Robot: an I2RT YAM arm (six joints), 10 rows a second.
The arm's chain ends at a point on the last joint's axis. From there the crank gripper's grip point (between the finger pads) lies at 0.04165 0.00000 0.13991 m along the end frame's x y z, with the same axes.
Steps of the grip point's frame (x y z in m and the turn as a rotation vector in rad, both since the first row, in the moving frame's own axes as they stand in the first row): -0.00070, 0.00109, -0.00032, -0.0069, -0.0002, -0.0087; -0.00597, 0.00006, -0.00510, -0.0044, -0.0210, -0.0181; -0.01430, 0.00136, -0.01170, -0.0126, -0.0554, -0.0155; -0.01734, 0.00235, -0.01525, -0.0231, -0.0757, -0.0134; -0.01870, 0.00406, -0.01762, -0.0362, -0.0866, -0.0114; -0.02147, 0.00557, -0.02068, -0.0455, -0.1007, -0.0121; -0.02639, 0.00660, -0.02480, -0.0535, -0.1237, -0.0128
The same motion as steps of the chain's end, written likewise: -0.00067, 0.00049, -0.00033, -0.0069, -0.0002, -0.0087; -0.00302, 0.00017, -0.00594, -0.0044, -0.0210, -0.0181; -0.00650, 0.00017, -0.01378, -0.0126, -0.0554, -0.0155; -0.00666, -0.00043, -0.01797, -0.0231, -0.0757, -0.0134; -0.00647, -0.00066, -0.02061, -0.0362, -0.0866, -0.0114; -0.00723, -0.00046, -0.02402, -0.0455, -0.1007, -0.0121; -0.00886, -0.00058, -0.02868, -0.0535, -0.1237, -0.0128
